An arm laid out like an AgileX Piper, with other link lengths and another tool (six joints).
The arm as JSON. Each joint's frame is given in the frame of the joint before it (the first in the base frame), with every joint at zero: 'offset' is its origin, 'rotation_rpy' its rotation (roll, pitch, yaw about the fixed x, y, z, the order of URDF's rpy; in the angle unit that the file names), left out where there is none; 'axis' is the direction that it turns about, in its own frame. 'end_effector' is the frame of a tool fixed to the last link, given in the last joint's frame.
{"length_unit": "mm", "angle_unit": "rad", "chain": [
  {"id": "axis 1", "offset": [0.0, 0.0, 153.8], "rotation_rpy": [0.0, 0.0, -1.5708], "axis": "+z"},
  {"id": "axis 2", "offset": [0.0, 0.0, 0.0], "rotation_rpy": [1.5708, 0.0, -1.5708], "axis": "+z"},
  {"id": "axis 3", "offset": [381.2, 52.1, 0.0], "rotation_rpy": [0.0, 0.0, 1.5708], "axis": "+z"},
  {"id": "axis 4", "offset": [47.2, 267.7, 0.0], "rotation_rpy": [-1.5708, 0.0, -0.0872], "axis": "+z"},
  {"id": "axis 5", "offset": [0.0, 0.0, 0.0], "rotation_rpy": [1.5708, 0.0, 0.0], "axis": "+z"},
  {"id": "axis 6", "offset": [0.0, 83.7, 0.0], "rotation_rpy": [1.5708, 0.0, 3.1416], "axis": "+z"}
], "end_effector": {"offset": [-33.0, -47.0, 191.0], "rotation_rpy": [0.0, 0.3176, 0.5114]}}
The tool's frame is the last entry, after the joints.
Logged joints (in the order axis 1, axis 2, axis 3, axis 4, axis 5, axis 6), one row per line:
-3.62 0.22 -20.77 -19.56 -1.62 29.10
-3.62 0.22 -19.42 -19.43 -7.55 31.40
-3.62 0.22 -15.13 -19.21 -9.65 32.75
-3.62 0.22 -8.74 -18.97 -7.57 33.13
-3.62 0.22 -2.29 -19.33 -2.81 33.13
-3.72 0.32 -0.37 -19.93 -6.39 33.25
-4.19 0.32 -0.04 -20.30 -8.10 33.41
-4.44 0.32 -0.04 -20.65 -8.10 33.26
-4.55 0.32 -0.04 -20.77 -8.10 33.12
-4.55 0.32 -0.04 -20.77 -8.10 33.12
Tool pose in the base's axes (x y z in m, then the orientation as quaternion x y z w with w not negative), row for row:
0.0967 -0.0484 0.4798 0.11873 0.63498 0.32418 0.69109
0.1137 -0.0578 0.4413 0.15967 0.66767 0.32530 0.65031
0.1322 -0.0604 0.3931 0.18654 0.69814 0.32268 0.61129
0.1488 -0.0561 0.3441 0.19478 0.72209 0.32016 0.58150
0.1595 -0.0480 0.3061 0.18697 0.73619 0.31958 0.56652
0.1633 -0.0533 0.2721 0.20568 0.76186 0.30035 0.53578
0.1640 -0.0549 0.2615 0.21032 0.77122 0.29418 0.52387
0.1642 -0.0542 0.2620 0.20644 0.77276 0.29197 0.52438
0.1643 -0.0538 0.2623 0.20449 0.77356 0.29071 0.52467
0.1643 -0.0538 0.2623 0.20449 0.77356 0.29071 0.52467
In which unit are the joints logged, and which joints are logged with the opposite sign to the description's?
The joints are logged in degrees. Opposite sign: axis 1, axis 5.
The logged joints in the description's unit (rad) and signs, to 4 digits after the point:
0.0632 0.0038 -0.3625 -0.3414 0.0283 0.5079
0.0632 0.0038 -0.3389 -0.3391 0.1318 0.5480
0.0632 0.0038 -0.2641 -0.3353 0.1684 0.5716
0.0632 0.0038 -0.1525 -0.3311 0.1321 0.5782
0.0632 0.0038 -0.0400 -0.3374 0.0490 0.5782
0.0649 0.0056 -0.0065 -0.3478 0.1115 0.5803
0.0731 0.0056 -0.0007 -0.3543 0.1414 0.5831
0.0775 0.0056 -0.0007 -0.3604 0.1414 0.5805
0.0794 0.0056 -0.0007 -0.3625 0.1414 0.5781
0.0794 0.0056 -0.0007 -0.3625 0.1414 0.5781

